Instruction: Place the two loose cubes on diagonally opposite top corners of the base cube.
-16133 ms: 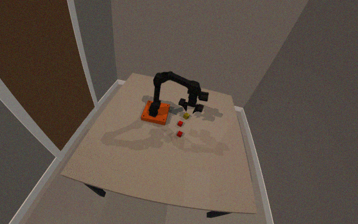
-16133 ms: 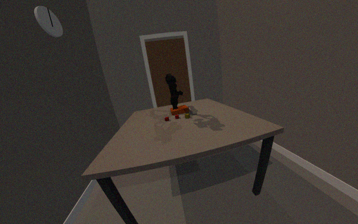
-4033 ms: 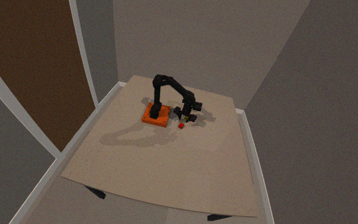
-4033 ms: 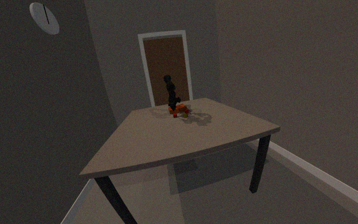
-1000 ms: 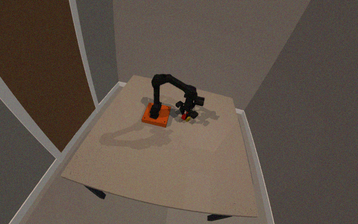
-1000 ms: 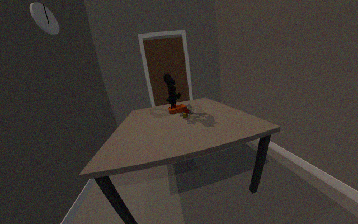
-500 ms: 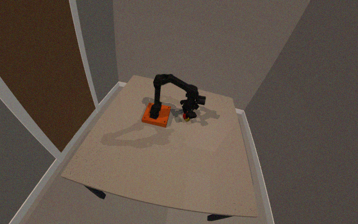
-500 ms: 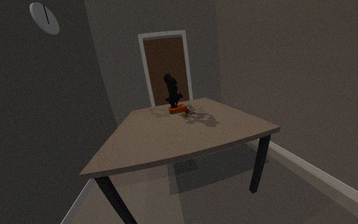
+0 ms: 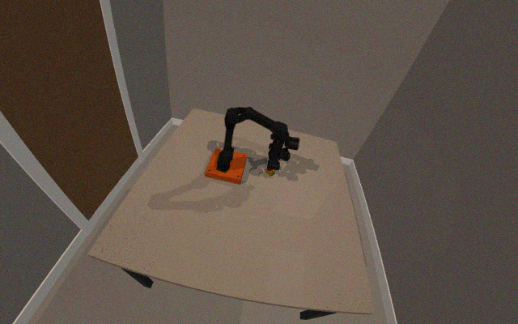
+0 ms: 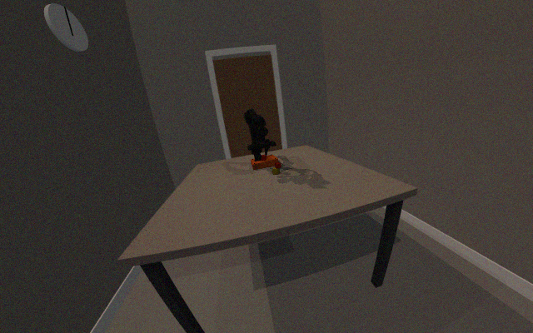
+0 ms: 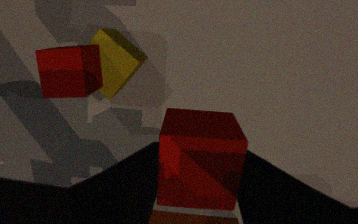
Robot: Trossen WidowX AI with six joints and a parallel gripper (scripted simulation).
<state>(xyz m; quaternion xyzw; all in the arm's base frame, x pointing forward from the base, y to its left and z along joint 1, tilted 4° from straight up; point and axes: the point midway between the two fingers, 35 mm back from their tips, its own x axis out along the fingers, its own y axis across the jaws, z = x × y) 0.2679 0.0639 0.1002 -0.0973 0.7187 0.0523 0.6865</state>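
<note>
My gripper tip is now 90 mm to the right of the red cube and 70 mm above it. The rest, counted from my gripper tip: yellow base cube (10 mm ahead, 80 mm to the left, 100 mm below).
</note>
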